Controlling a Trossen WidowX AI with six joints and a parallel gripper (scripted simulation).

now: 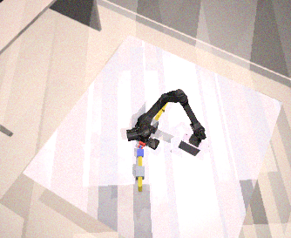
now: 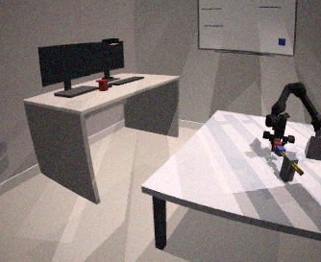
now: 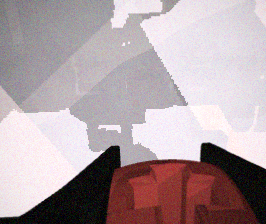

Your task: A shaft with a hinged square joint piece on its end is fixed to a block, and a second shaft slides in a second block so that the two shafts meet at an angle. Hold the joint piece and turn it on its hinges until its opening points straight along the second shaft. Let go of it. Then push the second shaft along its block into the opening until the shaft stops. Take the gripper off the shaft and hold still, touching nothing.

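Right now my gripper tip is 40 mm below the red joint piece and 20 mm to the right of it.
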